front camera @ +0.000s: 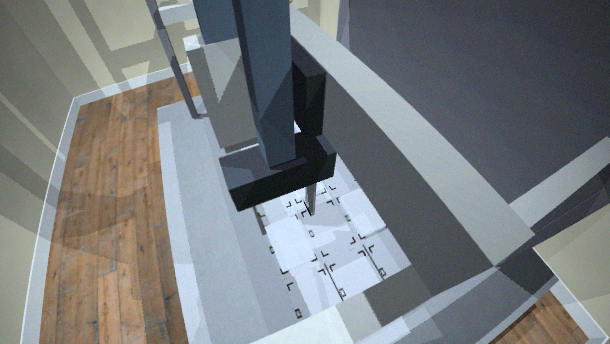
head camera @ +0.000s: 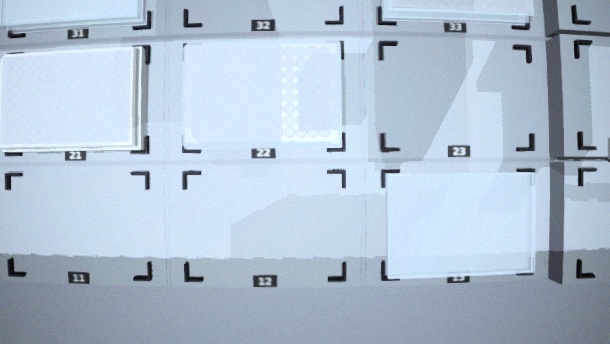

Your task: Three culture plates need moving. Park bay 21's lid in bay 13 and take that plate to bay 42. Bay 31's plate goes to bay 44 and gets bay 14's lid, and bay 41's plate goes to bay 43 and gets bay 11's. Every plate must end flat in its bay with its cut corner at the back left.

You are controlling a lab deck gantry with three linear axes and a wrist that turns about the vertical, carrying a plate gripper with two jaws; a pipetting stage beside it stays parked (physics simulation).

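Frame: origin at the robot's base, x ahead, y left, z up, level; centimetres.
Seen in the pictures: gripper, fingertip midpoint: [front camera: 285, 217]; robot's base, origin of the base link: [head camera: 14, 272].
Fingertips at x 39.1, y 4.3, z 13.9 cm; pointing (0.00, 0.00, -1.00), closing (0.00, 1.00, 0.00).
Observation:
Offsets run from my fingertips to a thing's top centre. "spot": to the spot under its first point.
My gripper [front camera: 287, 222] hangs high over the deck in the front view, jaws apart and empty; its left jaw is hard to make out. A clear lid @[dz -13.1, dx +0.1, dy +0.0 cm] [front camera: 291, 244] [head camera: 459, 225] lies flat in bay 13, below and in front of the jaws. In the head view, bay 21's plate @[dz -12.5, dx -32.8, dy +10.7 cm] [head camera: 67, 99] stands in its bay with its pale rim showing and no lid on it. The front part of bay 31's plate @[spot: dz -12.2, dx -32.2, dy +17.8 cm] [head camera: 70, 11] shows at the top left. Bay 11 is empty. Bay 41's plate shows in neither view.
A pale plate with round wells @[dz -12.5, dx -16.4, dy +10.7 cm] [head camera: 235, 95] stands in bay 22. Another plate @[dz -12.5, dx +0.1, dy +21.4 cm] [front camera: 362, 214] [head camera: 457, 9] stands in bay 33, cut off by the head view's top edge. Bays 12, 23 and 32 show bare deck. The gantry beam [front camera: 395, 105] runs along the deck's right side.

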